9 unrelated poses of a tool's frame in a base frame.
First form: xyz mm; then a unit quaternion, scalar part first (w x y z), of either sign.
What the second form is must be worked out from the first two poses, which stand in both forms.
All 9 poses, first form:
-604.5, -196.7, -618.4, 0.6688, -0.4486, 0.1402, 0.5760
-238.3, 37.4, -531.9, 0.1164, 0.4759, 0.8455, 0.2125
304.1, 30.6, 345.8, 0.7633, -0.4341, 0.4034, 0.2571
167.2, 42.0, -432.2, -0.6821, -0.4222, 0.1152, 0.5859
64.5, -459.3, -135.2, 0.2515, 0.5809, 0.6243, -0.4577
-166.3, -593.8, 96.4, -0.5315, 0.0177, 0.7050, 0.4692
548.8, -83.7, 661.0, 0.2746, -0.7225, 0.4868, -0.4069
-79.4, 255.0, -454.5, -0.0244, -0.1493, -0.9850, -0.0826
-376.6, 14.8, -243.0, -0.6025, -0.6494, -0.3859, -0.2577
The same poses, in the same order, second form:
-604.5, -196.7, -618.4, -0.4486, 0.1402, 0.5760, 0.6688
-238.3, 37.4, -531.9, 0.4759, 0.8455, 0.2125, 0.1164
304.1, 30.6, 345.8, -0.4341, 0.4034, 0.2571, 0.7633
167.2, 42.0, -432.2, 0.4222, -0.1152, -0.5859, 0.6821
64.5, -459.3, -135.2, 0.5809, 0.6243, -0.4577, 0.2515
-166.3, -593.8, 96.4, -0.0177, -0.7050, -0.4692, 0.5315
548.8, -83.7, 661.0, -0.7225, 0.4868, -0.4069, 0.2746
-79.4, 255.0, -454.5, 0.1493, 0.9850, 0.0826, 0.0244
-376.6, 14.8, -243.0, 0.6494, 0.3859, 0.2577, 0.6025

